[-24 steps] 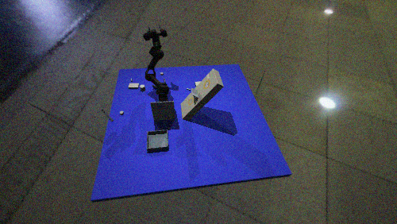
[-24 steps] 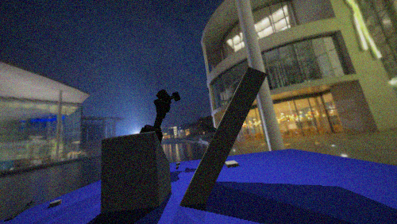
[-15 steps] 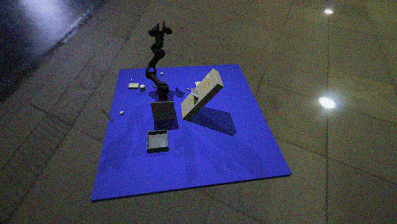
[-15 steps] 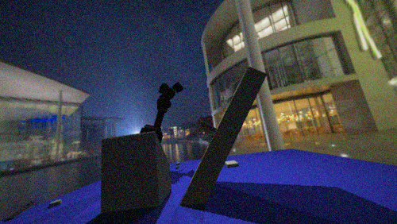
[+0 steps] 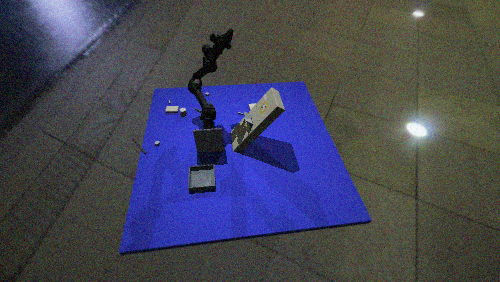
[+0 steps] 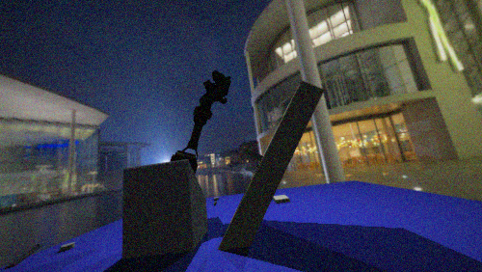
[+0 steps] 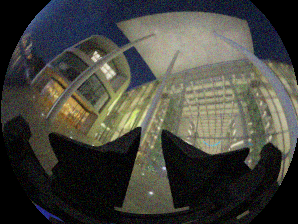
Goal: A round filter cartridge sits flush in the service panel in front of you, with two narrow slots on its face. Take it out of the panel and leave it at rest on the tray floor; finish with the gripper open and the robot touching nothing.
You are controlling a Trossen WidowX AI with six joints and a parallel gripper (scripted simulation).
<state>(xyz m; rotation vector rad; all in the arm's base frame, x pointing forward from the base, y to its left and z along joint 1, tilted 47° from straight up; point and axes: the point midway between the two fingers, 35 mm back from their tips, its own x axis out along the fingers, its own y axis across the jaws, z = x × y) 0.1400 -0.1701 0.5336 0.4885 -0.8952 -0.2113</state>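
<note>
Now: the round filter cartridge 14 cm ahead of my gripper tip, 31 cm to the right of it and 35 cm below it. Also, from my gripper tip: tray (30 cm behind, 55 cm to the right, 62 cm below).
</note>
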